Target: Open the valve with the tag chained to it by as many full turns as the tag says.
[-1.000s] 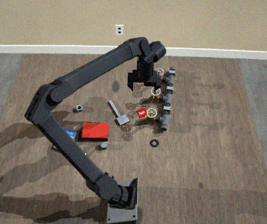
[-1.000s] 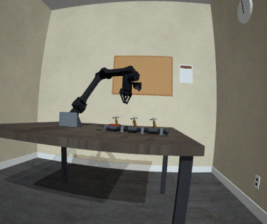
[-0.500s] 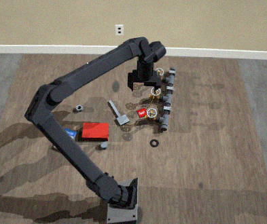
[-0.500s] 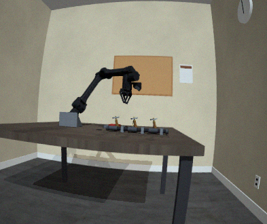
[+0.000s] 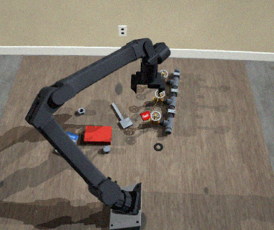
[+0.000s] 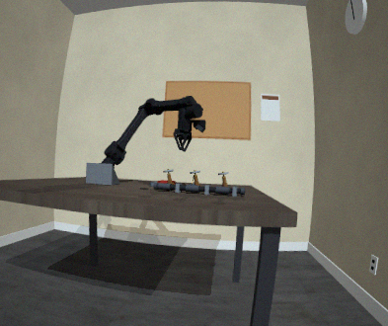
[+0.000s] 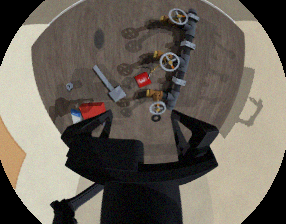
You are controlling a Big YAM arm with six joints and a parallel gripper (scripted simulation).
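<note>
Now: the red tag 10 mm ahead of my hand, 10 mm to the right of it and 190 mm below it. Also, from my hand: grey hammer-like tool 30 mm behind, 110 mm to the left, 190 mm below; then small grey cylinder 210 mm behind, 150 mm to the left, 180 mm below; then red block 150 mm behind, 200 mm to the left, 180 mm below.
</note>
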